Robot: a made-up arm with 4 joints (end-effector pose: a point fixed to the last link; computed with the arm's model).
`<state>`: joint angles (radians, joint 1 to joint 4).
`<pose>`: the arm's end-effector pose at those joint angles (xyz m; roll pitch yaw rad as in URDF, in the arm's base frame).
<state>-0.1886 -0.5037 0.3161 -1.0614</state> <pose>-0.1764 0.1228 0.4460 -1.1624 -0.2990 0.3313</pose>
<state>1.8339 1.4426 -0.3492 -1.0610</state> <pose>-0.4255 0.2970 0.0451 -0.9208 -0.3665 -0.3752</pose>
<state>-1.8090 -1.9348 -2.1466 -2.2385</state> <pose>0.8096 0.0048 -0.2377 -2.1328 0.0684 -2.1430</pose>
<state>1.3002 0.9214 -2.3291 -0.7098</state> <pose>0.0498 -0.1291 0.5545 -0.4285 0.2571 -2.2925</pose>
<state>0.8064 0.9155 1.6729 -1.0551</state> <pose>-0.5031 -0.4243 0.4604 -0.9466 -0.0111 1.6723</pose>
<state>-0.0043 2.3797 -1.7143 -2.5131</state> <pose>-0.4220 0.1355 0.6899 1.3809 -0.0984 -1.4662</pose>
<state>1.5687 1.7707 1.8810 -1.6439</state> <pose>-0.5688 -0.4755 0.0114 -1.4513 -0.0613 1.8751</pose>
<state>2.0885 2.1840 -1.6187 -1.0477</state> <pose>0.0869 0.1375 -0.0647 -1.1431 -0.0046 -1.6185</pose>
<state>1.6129 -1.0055 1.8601 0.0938</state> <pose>-0.5708 -0.4070 -0.0083 -2.5428 0.1430 1.3185</pose>
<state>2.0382 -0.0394 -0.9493 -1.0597</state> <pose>-0.4357 0.3028 0.1954 1.1102 -0.5341 -1.9054</pose>
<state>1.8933 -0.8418 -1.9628 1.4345</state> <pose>-0.3384 0.2399 -0.0346 -2.0857 0.1516 -1.2079</pose>
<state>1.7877 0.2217 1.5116 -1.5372</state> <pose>-0.2096 -0.3707 -0.1643 -3.1032 -0.0592 1.5705</pose>
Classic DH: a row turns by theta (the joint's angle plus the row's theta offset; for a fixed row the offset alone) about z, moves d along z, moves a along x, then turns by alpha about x. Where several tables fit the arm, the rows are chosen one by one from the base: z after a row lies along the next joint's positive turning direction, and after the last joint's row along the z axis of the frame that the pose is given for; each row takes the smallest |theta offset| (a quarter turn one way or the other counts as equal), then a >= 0, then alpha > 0; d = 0 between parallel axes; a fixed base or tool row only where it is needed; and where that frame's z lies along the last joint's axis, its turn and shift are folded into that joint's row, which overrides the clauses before.
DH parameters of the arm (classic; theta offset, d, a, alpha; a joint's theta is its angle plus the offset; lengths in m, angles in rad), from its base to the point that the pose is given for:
base (fixed): 0 0.1725 0 1.5708
joint 1: 1.5336 0 0.3902 3.1416
joint 2: 1.5336 -0.1183 0.0817 1.5708
joint 3: 1.5708 -0.0763 0.0163 1.5708
joint 4: 0 -0.2725 0.1099 -1.5708
tool (fixed): -1.5708 0.3126 0 0

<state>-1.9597 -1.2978 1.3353 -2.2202</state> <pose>0.0002 -0.3369 -0.1594 -1.5718 0.1439 1.3837</pose>
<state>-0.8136 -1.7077 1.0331 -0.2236</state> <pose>-0.0057 -0.2536 0.3834 -1.0425 -0.4108 1.2134</pose>
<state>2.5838 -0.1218 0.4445 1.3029</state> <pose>-0.2170 -0.4667 -0.2754 -1.6410 -0.3912 2.6578</pose>
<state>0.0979 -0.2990 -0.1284 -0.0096</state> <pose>-0.2732 0.0447 0.7124 0.0440 -0.3935 -0.1391</pose>
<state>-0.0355 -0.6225 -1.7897 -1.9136</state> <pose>0.5259 0.0883 0.5505 -1.3377 0.1206 -1.7539</pose>
